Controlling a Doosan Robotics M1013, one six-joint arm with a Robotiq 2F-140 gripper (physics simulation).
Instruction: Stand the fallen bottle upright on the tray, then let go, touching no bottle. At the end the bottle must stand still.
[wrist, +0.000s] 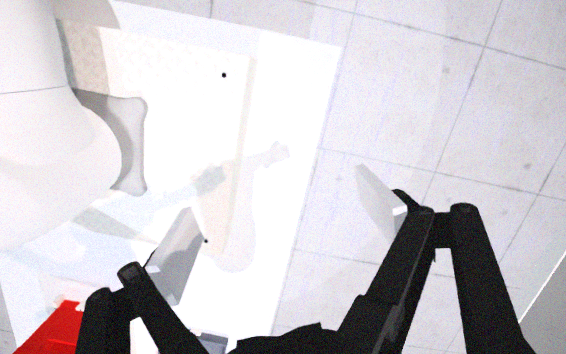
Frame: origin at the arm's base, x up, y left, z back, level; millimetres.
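Where they show: gripper, fingertip midpoint: (275, 203); arm's base, origin of the base link: (97, 140).
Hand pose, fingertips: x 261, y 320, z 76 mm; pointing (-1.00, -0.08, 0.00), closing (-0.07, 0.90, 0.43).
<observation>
Each offset is from my fingertips to the top centre of the thing. "pt": to the spot under its first point. Level surfaces: height alone.
My gripper (275, 203) is open and empty, its two pale finger pads wide apart, over the white table and the tiled floor. Part of a grey tray {pt dx -346, dy -67, dz -625 mm} (215, 341) shows at the bottom edge of the view, left of centre, mostly cut off and partly behind the gripper's black linkage. The fallen bottle does not show in this view.
A red crate {pt dx -281, dy -467, dz -607 mm} (57, 327) shows at the lower left, partly behind the left finger linkage. The white table {dx -367 mm} (300, 75) has its edge running down the middle of the view, with tiled floor (400, 100) to the right. A large pale rounded body (45, 125) fills the left side.
</observation>
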